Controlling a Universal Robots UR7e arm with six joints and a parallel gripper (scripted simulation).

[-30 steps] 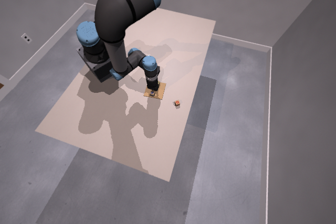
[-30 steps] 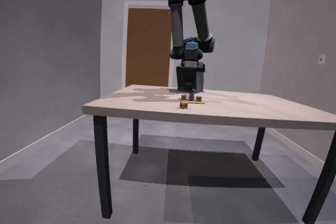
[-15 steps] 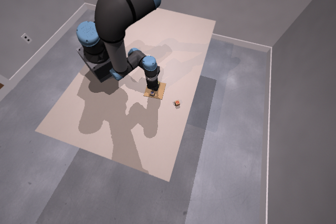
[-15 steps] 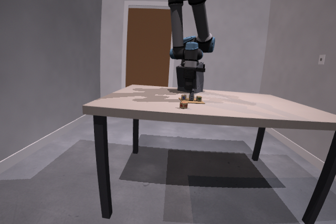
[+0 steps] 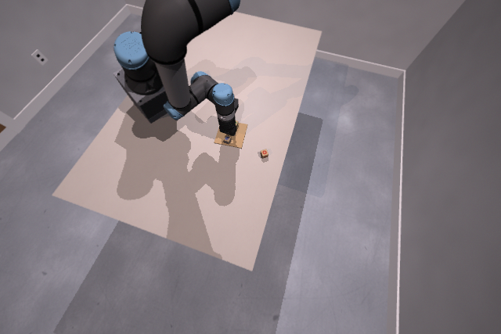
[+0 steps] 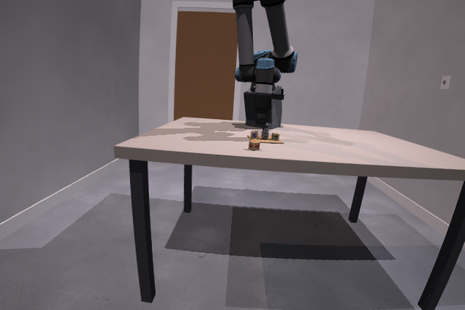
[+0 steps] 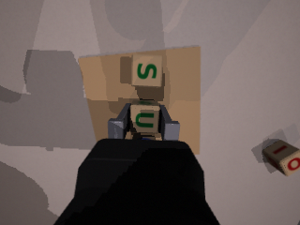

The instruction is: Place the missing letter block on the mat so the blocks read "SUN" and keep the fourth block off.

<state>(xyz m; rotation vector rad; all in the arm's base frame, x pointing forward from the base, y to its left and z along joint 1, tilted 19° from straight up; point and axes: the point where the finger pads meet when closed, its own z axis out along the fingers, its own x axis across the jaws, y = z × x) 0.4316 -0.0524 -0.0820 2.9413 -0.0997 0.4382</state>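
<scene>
Right now the tan mat is 20 mm below my hand. From my hand the other things lie so: N block: 50 mm to the right, 10 mm below.
</scene>
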